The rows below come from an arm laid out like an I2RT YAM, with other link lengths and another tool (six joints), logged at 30 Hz.
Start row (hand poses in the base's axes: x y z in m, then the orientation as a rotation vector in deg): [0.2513, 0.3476, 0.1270, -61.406, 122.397, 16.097]
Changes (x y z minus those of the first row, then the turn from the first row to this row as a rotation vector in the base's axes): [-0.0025, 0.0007, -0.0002, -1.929, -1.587, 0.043]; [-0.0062, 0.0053, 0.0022, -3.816, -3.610, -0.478]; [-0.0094, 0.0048, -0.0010, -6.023, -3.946, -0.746]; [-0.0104, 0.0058, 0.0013, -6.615, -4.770, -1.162]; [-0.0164, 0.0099, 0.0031, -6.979, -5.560, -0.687]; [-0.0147, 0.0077, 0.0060, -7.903, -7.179, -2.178]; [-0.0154, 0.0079, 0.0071, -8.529, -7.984, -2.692]
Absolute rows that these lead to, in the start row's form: [0.2488, 0.3483, 0.1268, -62.424, 121.628, 13.175]; [0.2451, 0.3529, 0.1292, -62.736, 120.677, 9.793]; [0.2419, 0.3524, 0.1260, -63.627, 121.185, 7.155]; [0.2409, 0.3534, 0.1283, -63.416, 120.809, 5.874]; [0.2349, 0.3575, 0.1301, -64.055, 119.972, 5.270]; [0.2366, 0.3553, 0.1330, -62.761, 119.450, 2.716]; [0.2359, 0.3555, 0.1341, -62.451, 119.120, 1.382]
